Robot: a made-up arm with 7 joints.
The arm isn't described. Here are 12 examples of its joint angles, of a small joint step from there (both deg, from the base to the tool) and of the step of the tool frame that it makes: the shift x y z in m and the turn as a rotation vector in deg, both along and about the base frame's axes.
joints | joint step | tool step
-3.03 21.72 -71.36 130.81 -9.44 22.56 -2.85 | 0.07 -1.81 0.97 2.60 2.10 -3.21 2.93 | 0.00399 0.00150 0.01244 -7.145 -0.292 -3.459
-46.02 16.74 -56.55 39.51 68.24 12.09 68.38 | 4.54 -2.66 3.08 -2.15 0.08 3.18 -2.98 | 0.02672 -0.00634 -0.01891 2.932 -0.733 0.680
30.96 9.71 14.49 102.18 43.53 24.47 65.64 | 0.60 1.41 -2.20 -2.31 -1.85 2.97 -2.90 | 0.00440 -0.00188 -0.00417 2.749 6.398 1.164
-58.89 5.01 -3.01 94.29 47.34 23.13 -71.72 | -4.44 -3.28 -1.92 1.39 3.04 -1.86 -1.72 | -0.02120 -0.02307 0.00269 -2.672 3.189 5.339
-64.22 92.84 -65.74 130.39 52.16 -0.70 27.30 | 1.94 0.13 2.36 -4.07 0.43 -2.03 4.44 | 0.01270 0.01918 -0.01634 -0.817 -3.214 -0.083
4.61 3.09 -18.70 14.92 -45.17 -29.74 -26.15 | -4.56 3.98 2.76 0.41 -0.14 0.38 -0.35 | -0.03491 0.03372 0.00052 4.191 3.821 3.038
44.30 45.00 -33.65 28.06 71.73 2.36 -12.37 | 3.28 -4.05 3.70 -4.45 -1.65 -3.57 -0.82 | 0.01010 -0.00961 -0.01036 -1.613 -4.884 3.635
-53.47 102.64 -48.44 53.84 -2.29 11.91 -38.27 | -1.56 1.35 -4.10 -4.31 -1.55 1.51 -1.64 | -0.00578 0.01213 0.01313 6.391 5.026 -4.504
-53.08 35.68 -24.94 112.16 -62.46 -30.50 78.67 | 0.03 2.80 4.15 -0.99 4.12 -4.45 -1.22 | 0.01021 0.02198 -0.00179 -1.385 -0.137 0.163
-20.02 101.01 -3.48 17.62 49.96 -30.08 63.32 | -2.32 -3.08 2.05 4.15 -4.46 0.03 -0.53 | 0.02231 0.00475 -0.03299 -2.721 4.733 -2.707
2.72 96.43 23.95 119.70 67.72 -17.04 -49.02 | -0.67 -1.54 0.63 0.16 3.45 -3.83 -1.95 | 0.00376 0.00095 -0.00709 -6.675 -1.389 -2.612
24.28 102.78 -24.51 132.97 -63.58 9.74 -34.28 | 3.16 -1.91 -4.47 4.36 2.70 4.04 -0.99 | -0.01492 -0.00872 -0.00512 -6.697 0.355 -3.450
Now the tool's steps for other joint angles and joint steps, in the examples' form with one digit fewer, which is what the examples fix.
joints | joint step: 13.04 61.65 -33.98 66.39 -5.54 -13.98 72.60 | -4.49 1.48 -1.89 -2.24 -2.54 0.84 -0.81
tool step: -0.0156 0.0091 -0.0287 5.16 6.79 0.92
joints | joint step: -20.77 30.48 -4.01 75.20 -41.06 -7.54 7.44 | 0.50 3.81 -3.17 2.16 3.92 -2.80 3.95
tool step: 0.0135 -0.0036 0.0095 -3.01 2.06 -6.04
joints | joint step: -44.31 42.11 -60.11 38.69 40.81 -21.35 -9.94 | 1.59 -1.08 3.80 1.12 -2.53 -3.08 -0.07
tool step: 0.0144 -0.0061 -0.0126 -2.15 -7.03 1.16
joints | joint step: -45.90 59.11 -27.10 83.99 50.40 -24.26 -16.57 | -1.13 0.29 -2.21 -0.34 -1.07 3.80 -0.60
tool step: -0.0123 -0.0023 -0.0003 1.40 6.60 -1.85
